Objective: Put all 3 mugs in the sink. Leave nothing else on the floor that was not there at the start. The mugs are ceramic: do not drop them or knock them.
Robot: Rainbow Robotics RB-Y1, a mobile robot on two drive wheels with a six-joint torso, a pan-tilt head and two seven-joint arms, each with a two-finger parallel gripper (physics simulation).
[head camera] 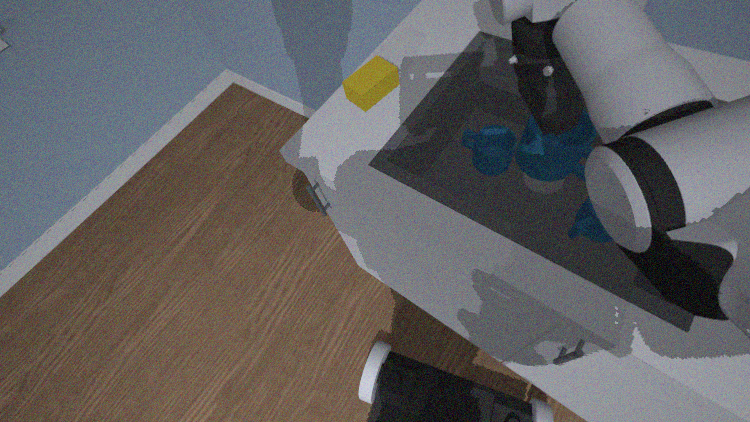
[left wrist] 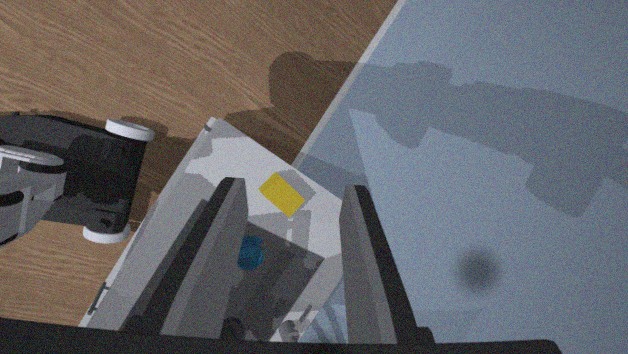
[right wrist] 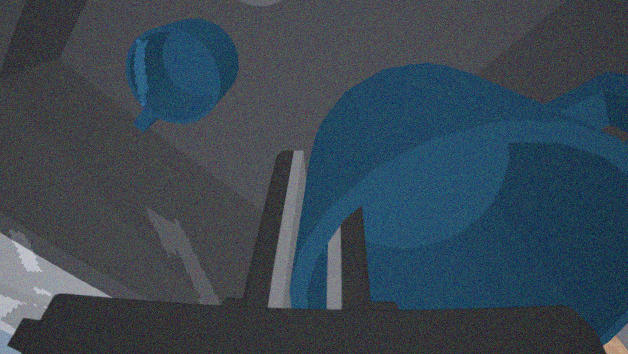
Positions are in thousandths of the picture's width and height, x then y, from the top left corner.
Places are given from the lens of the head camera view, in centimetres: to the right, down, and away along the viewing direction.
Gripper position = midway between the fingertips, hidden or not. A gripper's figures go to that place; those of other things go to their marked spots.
my right gripper (head camera: 729, 302): 28, -13, 58
sink (head camera: 653, 608): 18, 7, 56
